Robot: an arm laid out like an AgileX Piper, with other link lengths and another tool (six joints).
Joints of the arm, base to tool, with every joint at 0 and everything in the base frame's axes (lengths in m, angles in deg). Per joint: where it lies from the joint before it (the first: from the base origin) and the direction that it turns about. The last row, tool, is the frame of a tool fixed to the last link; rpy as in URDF.
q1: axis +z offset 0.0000 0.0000 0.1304
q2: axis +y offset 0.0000 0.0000 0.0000
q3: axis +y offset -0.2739 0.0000 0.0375
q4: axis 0.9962 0 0.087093 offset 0.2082 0.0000 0.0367
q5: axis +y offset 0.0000 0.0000 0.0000
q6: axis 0.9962 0 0.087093 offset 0.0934 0.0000 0.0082
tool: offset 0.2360 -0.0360 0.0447 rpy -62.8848 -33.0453 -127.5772
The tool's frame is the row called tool.
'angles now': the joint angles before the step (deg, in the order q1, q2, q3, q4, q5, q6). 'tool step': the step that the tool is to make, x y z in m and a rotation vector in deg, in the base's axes. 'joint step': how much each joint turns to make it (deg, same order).
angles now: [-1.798, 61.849, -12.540, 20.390, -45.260, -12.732]
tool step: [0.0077, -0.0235, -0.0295, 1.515, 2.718, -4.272]
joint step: [0.018, 8.477, 0.017, 3.693, -5.968, 0.710]
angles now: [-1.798, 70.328, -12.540, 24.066, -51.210, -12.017]
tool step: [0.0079, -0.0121, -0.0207, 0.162, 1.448, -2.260]
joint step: [0.020, 7.738, 0.123, 0.822, -6.311, 1.973]
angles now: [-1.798, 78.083, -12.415, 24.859, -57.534, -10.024]
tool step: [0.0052, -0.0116, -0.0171, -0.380, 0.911, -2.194]
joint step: [-0.026, 7.311, 0.080, 0.888, -6.428, 1.825]
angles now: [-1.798, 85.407, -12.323, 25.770, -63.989, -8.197]
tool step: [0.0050, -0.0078, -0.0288, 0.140, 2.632, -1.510]
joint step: [-0.012, 7.530, -0.006, 0.660, -4.572, 1.944]
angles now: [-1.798, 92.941, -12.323, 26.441, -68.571, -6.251]
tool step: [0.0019, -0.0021, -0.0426, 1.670, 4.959, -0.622]
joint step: [-0.004, 6.062, -0.111, 0.266, -0.233, 1.759]
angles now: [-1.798, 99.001, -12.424, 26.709, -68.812, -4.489]
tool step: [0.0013, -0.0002, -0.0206, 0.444, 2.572, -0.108]
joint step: [-0.009, 3.126, -0.382, -0.006, 0.014, 0.410]
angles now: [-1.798, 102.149, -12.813, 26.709, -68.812, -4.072]
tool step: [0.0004, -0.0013, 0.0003, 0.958, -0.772, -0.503]
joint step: [-0.006, 0.203, -0.251, 0.152, -0.201, 1.222]
